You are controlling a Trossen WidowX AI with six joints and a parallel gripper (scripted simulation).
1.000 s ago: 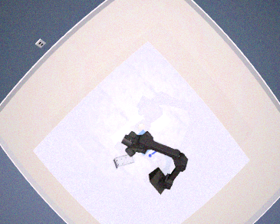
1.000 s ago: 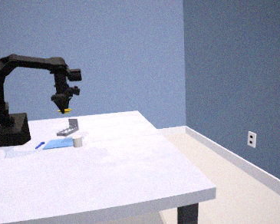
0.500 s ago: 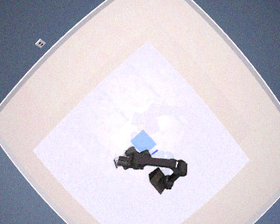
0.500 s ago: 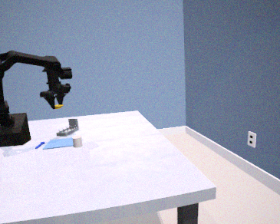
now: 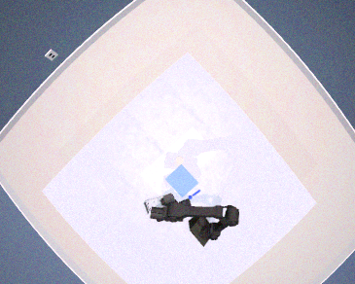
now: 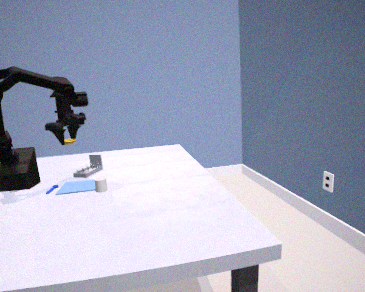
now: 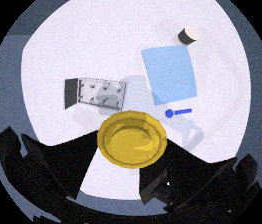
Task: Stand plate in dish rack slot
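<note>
Right now my gripper tip is 5 cm short of the dish rack, 9 cm to the right of it and 15 cm above it. From my gripper tip the other things lie so: blue utensil: 6 cm behind, 10 cm to the right, 17 cm below; plate: 1 cm above; pale cup: 14 cm ahead, 19 cm to the right, 15 cm below.
</note>
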